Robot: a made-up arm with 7 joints. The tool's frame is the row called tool. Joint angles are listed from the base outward.
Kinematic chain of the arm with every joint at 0, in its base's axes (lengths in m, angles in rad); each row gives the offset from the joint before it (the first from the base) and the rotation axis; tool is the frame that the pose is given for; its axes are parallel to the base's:
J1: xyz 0 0 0.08 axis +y
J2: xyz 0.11 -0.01 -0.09 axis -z
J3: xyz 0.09 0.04 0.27 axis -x
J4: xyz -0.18 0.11 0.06 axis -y
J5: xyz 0.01 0 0.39 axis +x
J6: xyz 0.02 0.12 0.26 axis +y
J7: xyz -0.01 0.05 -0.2 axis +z
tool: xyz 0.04 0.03 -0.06
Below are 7 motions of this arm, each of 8 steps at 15 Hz.
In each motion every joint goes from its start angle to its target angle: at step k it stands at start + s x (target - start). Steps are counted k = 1, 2, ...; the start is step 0. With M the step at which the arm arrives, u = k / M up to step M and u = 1 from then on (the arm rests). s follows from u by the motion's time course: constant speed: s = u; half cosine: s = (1 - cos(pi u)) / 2; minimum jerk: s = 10 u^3 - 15 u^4 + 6 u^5.
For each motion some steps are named. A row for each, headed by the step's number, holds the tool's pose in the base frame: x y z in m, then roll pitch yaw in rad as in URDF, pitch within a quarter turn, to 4 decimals.
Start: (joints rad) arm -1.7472 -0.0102 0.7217 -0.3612 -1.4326 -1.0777 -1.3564
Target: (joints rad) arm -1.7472 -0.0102 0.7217 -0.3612 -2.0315 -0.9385 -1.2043
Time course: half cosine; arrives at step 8
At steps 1, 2, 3, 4, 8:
1: -0.2174 0.3909 0.4133 2.5571 -0.3324 2.3810
2: -0.2158 0.3754 0.4082 2.5623 -0.3499 2.3002
3: -0.2158 0.3522 0.4008 2.5716 -0.3741 2.1784
4: -0.2192 0.3253 0.3924 2.5843 -0.3994 2.0336
8: -0.2449 0.2605 0.3726 2.6218 -0.4479 1.6515

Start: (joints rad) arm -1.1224 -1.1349 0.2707 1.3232 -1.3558 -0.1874 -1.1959
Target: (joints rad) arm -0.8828 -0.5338 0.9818 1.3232 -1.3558 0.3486 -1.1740
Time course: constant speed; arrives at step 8
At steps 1, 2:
1: -0.4106 -0.1574 -0.0013 2.9368 0.1183 -2.4025
2: -0.3906 -0.1309 -0.0166 2.8709 0.1571 -2.4763

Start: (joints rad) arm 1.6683 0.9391 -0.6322 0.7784 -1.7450 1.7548 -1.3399
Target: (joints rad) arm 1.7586 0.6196 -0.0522 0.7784 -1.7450 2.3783 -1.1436
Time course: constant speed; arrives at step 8
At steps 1, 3, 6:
1: 0.4017 0.5100 -0.0953 1.5635 -0.8125 0.4943
3: 0.3652 0.5459 -0.1148 1.5737 -0.7877 0.4940
6: 0.2920 0.5959 -0.1246 1.5760 -0.7707 0.5318

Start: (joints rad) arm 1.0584 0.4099 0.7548 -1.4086 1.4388 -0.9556 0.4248
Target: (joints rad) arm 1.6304 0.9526 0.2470 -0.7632 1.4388 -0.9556 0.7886
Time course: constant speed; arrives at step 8
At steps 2, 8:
2: 0.4033 -0.2492 -0.4490 -1.0356 0.1848 -1.3435
8: 0.4720 -0.3386 -0.4833 -0.9205 0.1854 -1.1743

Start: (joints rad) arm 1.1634 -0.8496 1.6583 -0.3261 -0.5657 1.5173 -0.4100
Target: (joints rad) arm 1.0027 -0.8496 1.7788 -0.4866 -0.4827 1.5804 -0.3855
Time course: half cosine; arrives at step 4
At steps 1, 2, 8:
1: -0.4060 0.2661 0.3550 -2.4735 -0.1436 -0.4432
2: -0.4312 0.2881 0.2965 -2.4851 -0.2475 -0.4891
8: -0.4536 0.3175 0.2063 -2.4807 -0.3961 -0.5665

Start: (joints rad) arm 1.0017 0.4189 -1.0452 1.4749 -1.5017 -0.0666 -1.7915
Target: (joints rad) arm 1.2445 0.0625 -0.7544 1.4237 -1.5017 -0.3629 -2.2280
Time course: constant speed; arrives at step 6
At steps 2, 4, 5, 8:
2: 0.2248 0.0704 0.4595 1.2694 -0.7251 2.5670
4: 0.2743 0.0339 0.4527 1.3367 -0.7120 2.7234
5: 0.3005 0.0176 0.4453 1.3443 -0.7007 2.8207
8: 0.3270 0.0027 0.4352 1.3358 -0.6844 2.9276

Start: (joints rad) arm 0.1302 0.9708 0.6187 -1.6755 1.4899 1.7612 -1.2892
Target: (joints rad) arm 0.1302 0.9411 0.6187 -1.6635 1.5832 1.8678 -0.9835
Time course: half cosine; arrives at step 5
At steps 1, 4, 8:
1: 0.4760 -0.3820 0.4844 -2.5857 -0.0381 1.8865
4: 0.4646 -0.3765 0.5068 -2.6864 0.1040 1.6268
8: 0.4630 -0.3760 0.5095 -2.7008 0.1176 1.5946

